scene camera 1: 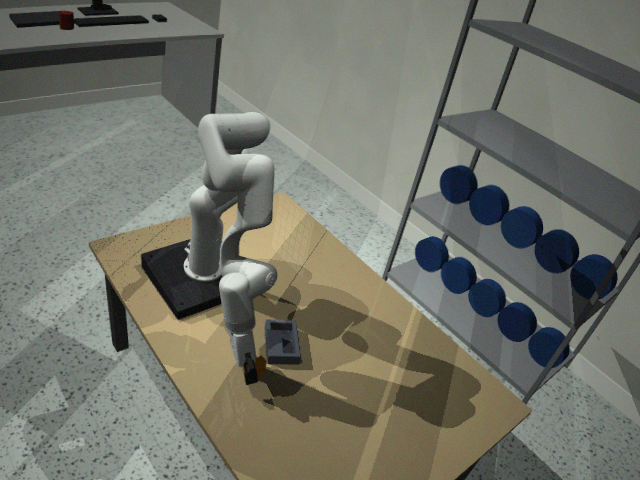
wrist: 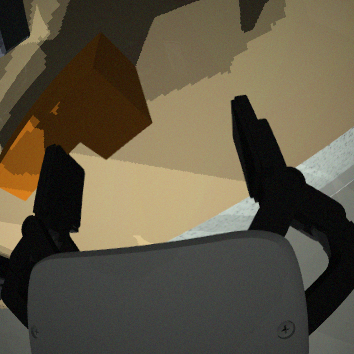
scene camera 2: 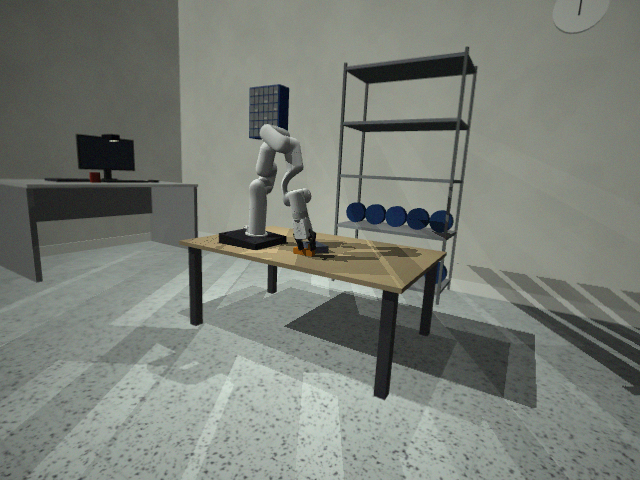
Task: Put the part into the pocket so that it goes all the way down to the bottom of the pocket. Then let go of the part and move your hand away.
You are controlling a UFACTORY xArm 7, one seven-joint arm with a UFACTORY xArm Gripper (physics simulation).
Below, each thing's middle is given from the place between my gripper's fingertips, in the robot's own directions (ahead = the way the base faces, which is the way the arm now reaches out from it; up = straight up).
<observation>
Now: hand 30 mm past the orange L-shaped block (wrist: 96, 99) and 40 mm to the right of it. Round my hand: dark grey pocket block (scene camera 1: 282, 345): 20 mm behind, 160 mm to the left, 20 mm below.
</observation>
